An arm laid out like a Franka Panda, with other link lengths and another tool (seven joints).
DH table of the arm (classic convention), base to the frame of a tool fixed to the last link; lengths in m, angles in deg. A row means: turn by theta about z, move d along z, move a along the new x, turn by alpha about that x. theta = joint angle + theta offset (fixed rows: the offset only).
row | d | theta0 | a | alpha
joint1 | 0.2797 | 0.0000 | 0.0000 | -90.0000
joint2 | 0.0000 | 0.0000 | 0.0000 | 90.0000
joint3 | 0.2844 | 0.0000 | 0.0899 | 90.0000
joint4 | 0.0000 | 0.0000 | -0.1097 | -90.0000
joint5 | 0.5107 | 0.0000 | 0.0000 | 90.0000
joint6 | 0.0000 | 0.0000 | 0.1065 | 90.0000
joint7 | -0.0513 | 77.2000 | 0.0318 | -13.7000
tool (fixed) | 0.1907 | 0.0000 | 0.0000 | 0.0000
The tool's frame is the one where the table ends.
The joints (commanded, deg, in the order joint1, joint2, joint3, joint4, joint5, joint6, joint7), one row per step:
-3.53, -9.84, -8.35, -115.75, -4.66, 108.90, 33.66
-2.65, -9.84, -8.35, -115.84, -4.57, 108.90, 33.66
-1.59, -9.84, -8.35, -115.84, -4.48, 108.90, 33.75
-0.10, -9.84, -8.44, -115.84, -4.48, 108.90, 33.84
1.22, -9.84, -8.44, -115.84, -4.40, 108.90, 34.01
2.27, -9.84, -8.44, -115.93, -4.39, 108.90, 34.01
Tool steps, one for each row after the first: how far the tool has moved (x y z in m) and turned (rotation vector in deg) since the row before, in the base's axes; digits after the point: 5 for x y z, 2 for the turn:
0.00203, 0.00953, -0.00094, 0.10, 0.07, 0.86
0.00254, 0.01148, -0.00003, 0.09, -0.02, 0.95
0.00301, 0.01496, -0.00004, 0.02, -0.01, 1.31
0.00250, 0.01442, -0.00004, 0.08, -0.02, 1.13
0.00150, 0.01133, -0.00092, 0.02, 0.09, 1.05

